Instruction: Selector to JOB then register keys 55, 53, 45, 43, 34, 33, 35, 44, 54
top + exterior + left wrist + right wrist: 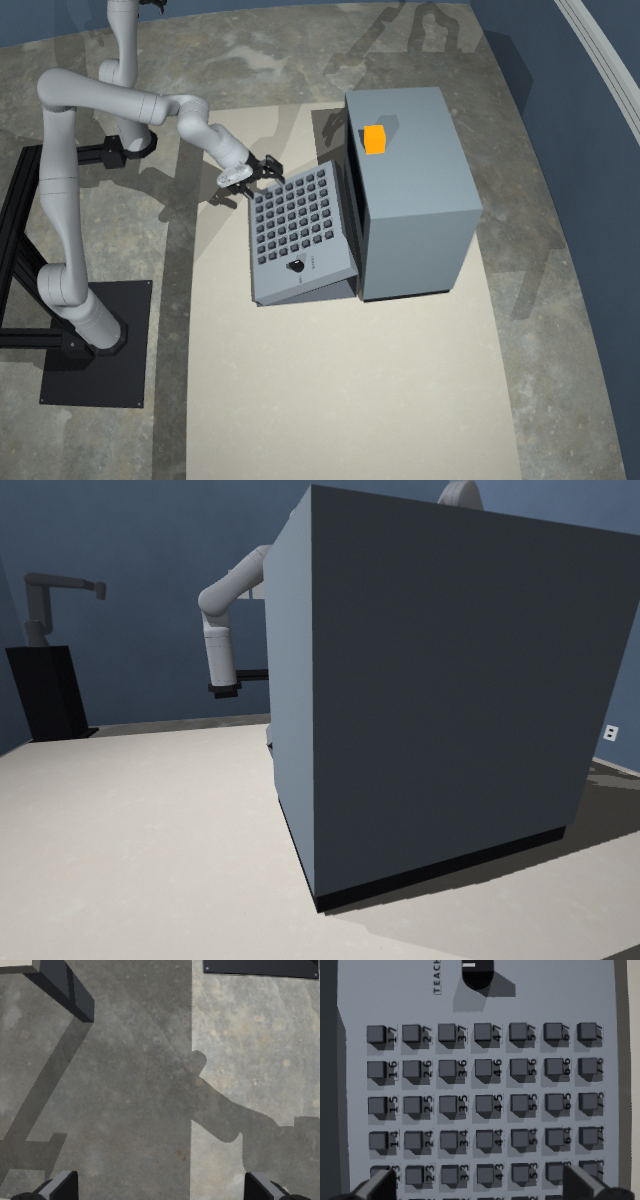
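Now: the black selector knob 70 mm ahead of my right hand, 150 mm to the right of it and 120 mm below it. Also, from my right hand: sloped grey key panel: 80 mm ahead, 40 mm to the right, 170 mm below.
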